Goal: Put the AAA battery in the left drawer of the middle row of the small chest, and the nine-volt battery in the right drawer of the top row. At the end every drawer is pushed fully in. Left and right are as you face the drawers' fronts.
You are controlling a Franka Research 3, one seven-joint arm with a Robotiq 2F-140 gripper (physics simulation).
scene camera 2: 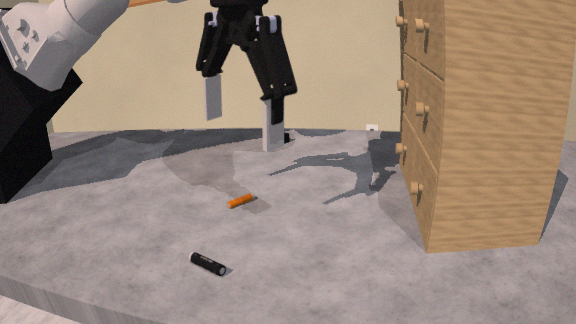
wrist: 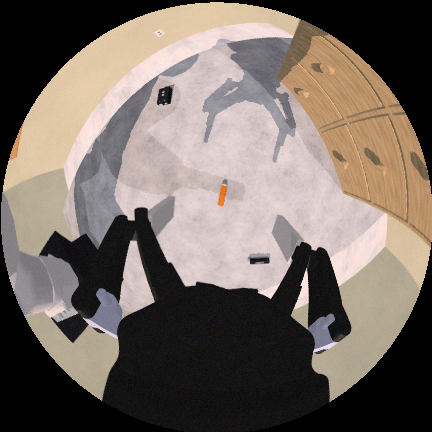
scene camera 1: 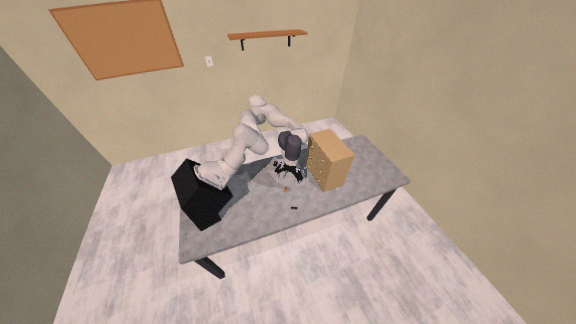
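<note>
A slim orange cylindrical battery (scene camera 1: 285,189) (scene camera 2: 240,201) (wrist: 222,195), apparently the AAA, lies on the table. My gripper (scene camera 1: 290,179) (scene camera 2: 243,134) (wrist: 225,214) is wide open above the table, with nothing between its fingers; the orange battery lies below, apart from them. The black nine-volt battery (scene camera 1: 276,164) (wrist: 165,95) lies farther back; in scene camera 2 a finger hides most of it. The small wooden chest (scene camera 1: 331,160) (scene camera 2: 500,125) (wrist: 345,92) stands to the right, its knobbed drawer fronts facing the arm's side. The drawers that show look pushed in.
A thicker black cylindrical battery (scene camera 1: 294,208) (scene camera 2: 208,264) (wrist: 259,259) lies near the front edge of the grey table (scene camera 1: 250,220) (scene camera 2: 125,240). The arm's black base block (scene camera 1: 200,200) (scene camera 2: 20,125) stands at the table's left end. A wall shelf (scene camera 1: 267,34) is behind.
</note>
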